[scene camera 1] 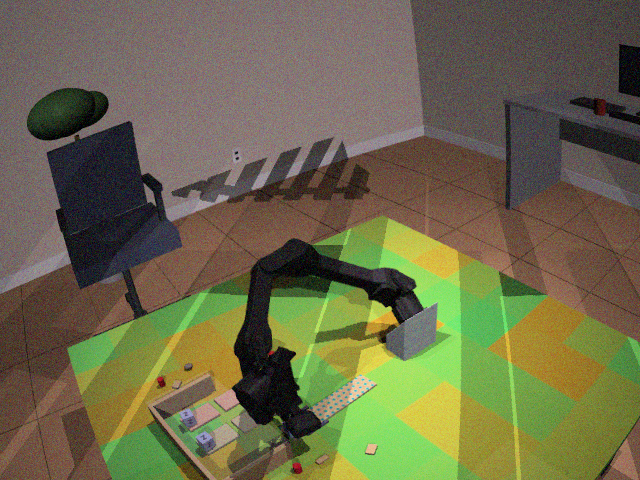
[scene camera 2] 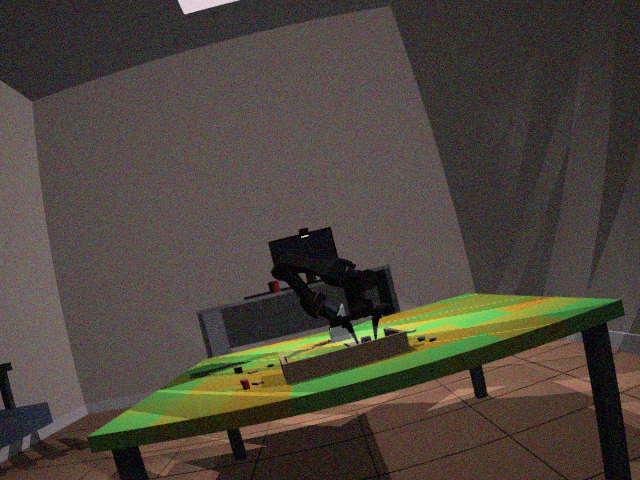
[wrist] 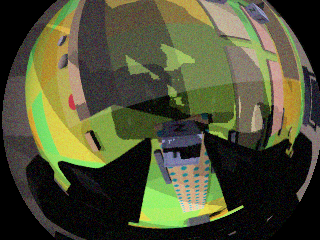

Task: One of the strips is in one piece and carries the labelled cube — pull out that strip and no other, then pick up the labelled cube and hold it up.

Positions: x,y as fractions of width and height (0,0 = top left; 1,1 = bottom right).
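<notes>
Scene camera 1 gives me my gripper (scene camera 1: 0.46,0.89), and in that same view I see a dotted strip (scene camera 1: 0.54,0.82). In the wrist view I find the strip (wrist: 0.60,0.76) again, along with my gripper (wrist: 0.56,0.59) and a grey-blue labelled cube (wrist: 0.57,0.58).
</notes>
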